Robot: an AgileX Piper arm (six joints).
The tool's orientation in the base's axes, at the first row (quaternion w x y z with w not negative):
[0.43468 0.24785 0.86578 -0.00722]
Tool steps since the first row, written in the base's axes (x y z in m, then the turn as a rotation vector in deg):
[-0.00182 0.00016 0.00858 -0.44 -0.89 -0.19]
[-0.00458 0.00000 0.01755 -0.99 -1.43 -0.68]
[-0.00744 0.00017 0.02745 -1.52 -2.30 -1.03]
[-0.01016 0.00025 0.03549 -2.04 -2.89 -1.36]
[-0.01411 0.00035 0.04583 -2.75 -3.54 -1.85]
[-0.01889 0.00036 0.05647 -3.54 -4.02 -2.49]
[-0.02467 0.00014 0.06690 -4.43 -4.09 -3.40]
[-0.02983 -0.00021 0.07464 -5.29 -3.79 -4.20]
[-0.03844 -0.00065 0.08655 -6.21 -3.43 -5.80]
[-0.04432 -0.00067 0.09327 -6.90 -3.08 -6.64]
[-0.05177 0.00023 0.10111 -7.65 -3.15 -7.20]
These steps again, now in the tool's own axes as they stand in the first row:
[-0.00551 0.00109 -0.00674 -0.01 -1.01 -0.01]
[-0.01099 0.00157 -0.01435 0.40 -1.82 0.01]
[-0.01697 0.00248 -0.02269 0.57 -2.89 0.03]
[-0.02166 0.00300 -0.02974 0.82 -3.70 -0.02]
[-0.02747 0.00346 -0.03916 1.27 -4.68 -0.10]
[-0.03312 0.00355 -0.04936 1.95 -5.57 -0.19]
[-0.03822 0.00296 -0.06012 3.05 -6.21 -0.27]
[-0.04164 0.00198 -0.06872 4.21 -6.48 -0.49]
[-0.04654 0.00026 -0.08248 6.04 -6.89 -0.26]
[-0.04869 -0.00096 -0.09106 7.16 -7.05 -0.34]
[-0.05052 -0.00182 -0.10172 7.93 -7.56 -0.53]

